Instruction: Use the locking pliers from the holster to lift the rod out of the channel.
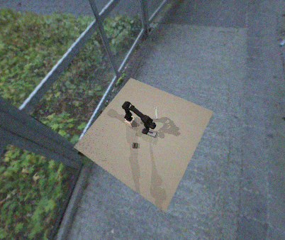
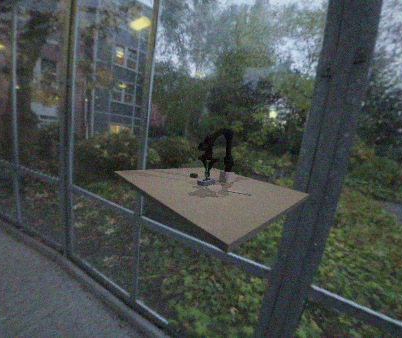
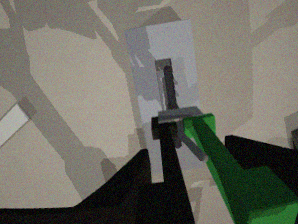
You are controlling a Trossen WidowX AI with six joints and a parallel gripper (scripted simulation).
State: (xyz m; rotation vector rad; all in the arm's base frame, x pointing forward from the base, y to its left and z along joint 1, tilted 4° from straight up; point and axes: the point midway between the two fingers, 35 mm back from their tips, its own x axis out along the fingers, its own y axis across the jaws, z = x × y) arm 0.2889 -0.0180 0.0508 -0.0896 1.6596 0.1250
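The dark rod is 9 cm below my gripper tip. From my gripper tip the other things lie so: grey block 11 cm below; then white bar 8 cm behind, 32 cm to the left, 13 cm below; then dark holster 6 cm behind, 22 cm to the right, 12 cm below.
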